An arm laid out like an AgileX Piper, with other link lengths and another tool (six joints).
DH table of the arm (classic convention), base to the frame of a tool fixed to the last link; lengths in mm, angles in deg. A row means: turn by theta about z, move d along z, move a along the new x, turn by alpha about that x. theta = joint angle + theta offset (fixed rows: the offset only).
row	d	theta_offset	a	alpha
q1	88.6	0	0	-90
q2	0	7.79	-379.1	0
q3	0	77.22	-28.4	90
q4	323.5	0	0	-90
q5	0	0	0	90
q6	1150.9	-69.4	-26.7	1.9
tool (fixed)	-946.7	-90	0	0
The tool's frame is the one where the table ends.
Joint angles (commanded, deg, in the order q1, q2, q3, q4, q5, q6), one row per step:
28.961 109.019 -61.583 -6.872 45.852 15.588
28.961 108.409 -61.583 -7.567 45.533 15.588
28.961 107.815 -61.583 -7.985 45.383 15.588
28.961 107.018 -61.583 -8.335 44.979 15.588
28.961 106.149 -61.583 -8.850 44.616 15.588
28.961 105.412 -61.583 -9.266 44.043 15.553
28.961 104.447 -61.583 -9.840 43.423 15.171
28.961 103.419 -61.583 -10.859 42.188 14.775
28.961 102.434 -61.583 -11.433 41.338 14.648
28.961 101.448 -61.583 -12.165 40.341 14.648
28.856 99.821 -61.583 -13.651 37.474 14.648
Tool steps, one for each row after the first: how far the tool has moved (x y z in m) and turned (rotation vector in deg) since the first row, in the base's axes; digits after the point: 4 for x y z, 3 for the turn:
0.0023 -0.0008 0.0043 0.021 -1.047 0.496
0.0038 -0.0012 0.0086 0.118 -1.842 0.788
0.0060 -0.0009 0.0145 0.495 -3.002 1.055
0.0084 -0.0011 0.0209 0.773 -4.251 1.426
0.0110 -0.0007 0.0265 1.164 -5.521 1.787
0.0138 -0.0007 0.0338 1.535 -7.073 2.598
0.0188 -0.0005 0.0420 1.967 -9.347 3.784
0.0221 0.0001 0.0499 2.487 -11.121 4.367
0.0259 0.0007 0.0580 3.000 -13.077 4.949
0.0358 0.0029 0.0730 4.331 -17.396 6.163

